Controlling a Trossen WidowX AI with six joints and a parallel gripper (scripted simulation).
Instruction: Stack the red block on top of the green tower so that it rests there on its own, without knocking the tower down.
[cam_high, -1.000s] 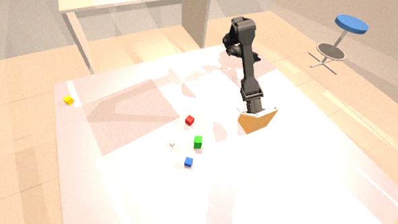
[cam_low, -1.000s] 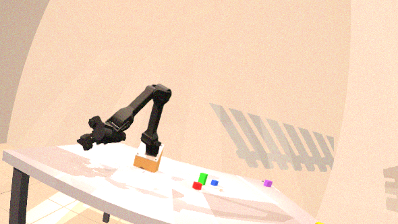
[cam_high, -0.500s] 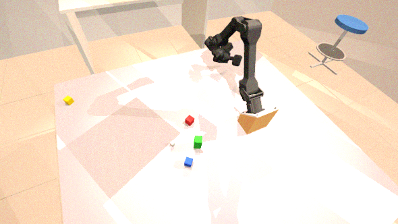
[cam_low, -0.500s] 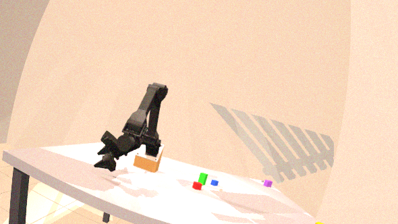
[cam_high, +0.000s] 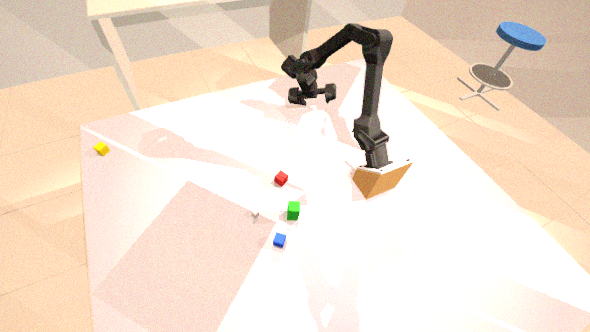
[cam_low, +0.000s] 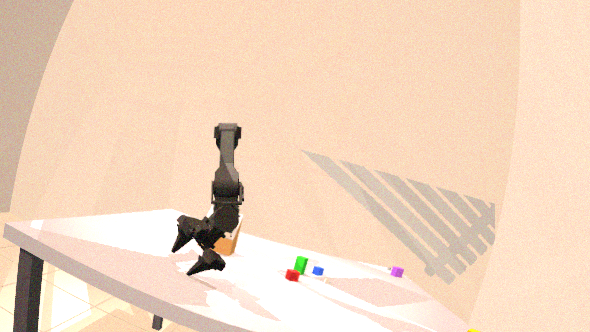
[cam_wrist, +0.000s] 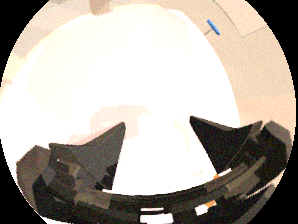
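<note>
Now: the red block 310 mm ahead of my gripper tip and 260 mm to the left of it. Round my gripper tip: blue block 440 mm to the left, 410 mm ahead; then yellow block 800 mm ahead, 120 mm to the right; then purple block 850 mm ahead, 760 mm to the left.
</note>
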